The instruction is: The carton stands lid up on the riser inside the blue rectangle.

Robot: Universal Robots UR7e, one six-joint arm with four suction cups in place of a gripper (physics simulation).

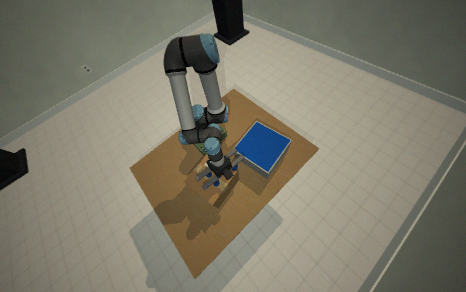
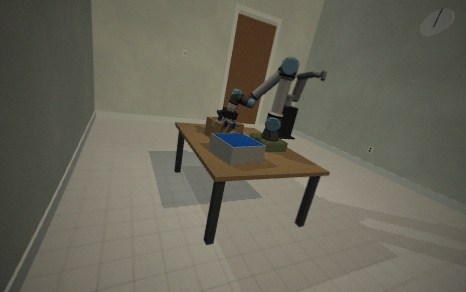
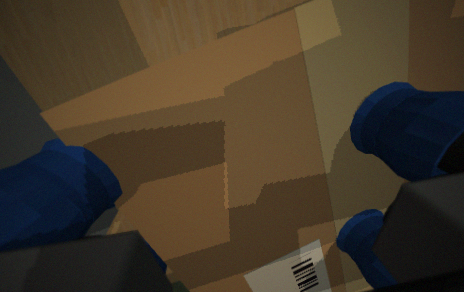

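Note:
The brown carton (image 1: 226, 185) (image 2: 214, 126) (image 3: 225, 141) stands on the wooden table (image 1: 302, 147) (image 2: 283, 168), to the left of the riser. Its lid faces up, with a pale tape strip (image 3: 351, 78) and a white barcode label (image 3: 295, 273). My suction gripper (image 1: 218, 172) (image 2: 226, 120) sits on the lid; its blue cups (image 3: 71, 188) (image 3: 389, 128) press on it. The grey riser (image 1: 277, 164) (image 2: 239, 155) carries the blue rectangle (image 1: 263, 146) (image 2: 236, 139) on its top, with nothing on it.
The arm's green base plate (image 1: 200, 147) (image 2: 274, 145) is on the table behind the riser. A black pedestal (image 1: 229, 18) (image 2: 288, 122) stands on the floor beyond the table. A brown door (image 2: 252, 62) is in the back wall.

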